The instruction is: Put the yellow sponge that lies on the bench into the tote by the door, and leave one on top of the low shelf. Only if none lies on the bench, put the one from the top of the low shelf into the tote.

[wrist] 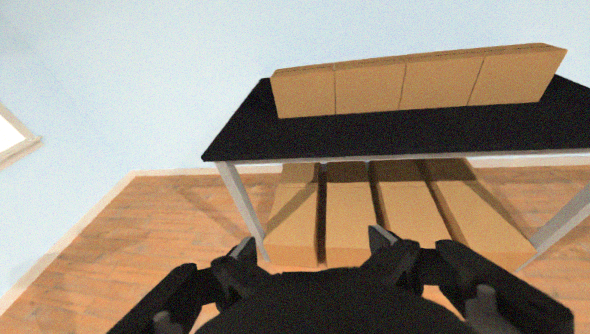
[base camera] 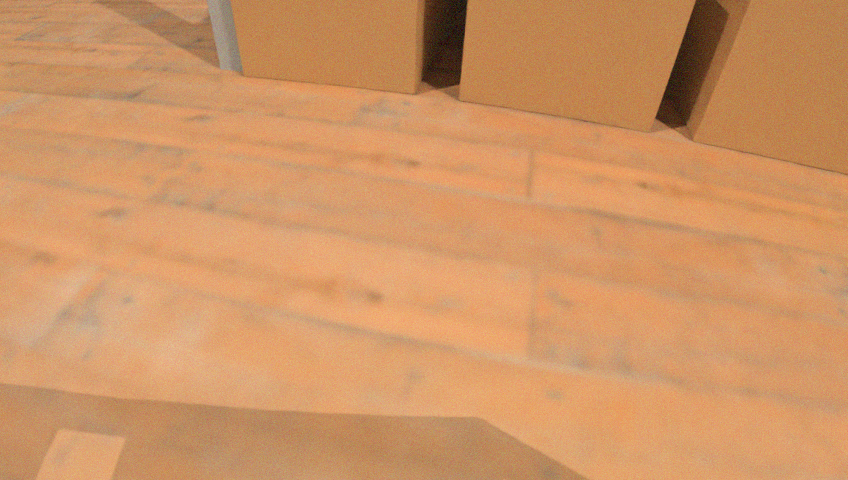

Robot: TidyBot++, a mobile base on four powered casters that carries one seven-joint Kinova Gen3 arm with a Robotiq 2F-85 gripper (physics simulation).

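Places are measured from the arm's base along level axes (x right, y ahead, z up), in metres.
Pixels of known places: gripper, fingertip midpoint: [wrist: 312,243].
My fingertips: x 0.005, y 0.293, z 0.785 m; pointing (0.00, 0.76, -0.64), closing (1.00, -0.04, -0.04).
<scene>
Behind a point stands the place of what it marks.
My gripper [wrist: 312,243] {x 0.005, y 0.293, z 0.785 m} is open, with no object between its fingers, in front of a black-topped table and above the floor. The table [wrist: 350,135] {x 0.196, y 0.834, z 0.518 m} has grey legs and a row of cardboard boxes on its top; I cannot tell from these frames if it is the bench. No yellow sponge shows in either view. The tote and the low shelf do not show either.
Brown cardboard boxes [base camera: 327,41] [wrist: 350,215] stand on the floor under the table, beside a grey table leg [base camera: 224,35] {x -0.320, y 0.877, z -0.334 m} [wrist: 242,205] {x -0.308, y 0.874, z 0.198 m}. More boxes [wrist: 370,87] {x 0.314, y 0.981, z 0.622 m} stand along the table top. A pale blue wall [wrist: 150,75] {x -1.045, y 1.951, z 0.645 m} is behind. A white-framed opening or panel [wrist: 10,132] {x -2.088, y 1.621, z 0.540 m} shows at the far left.
</scene>
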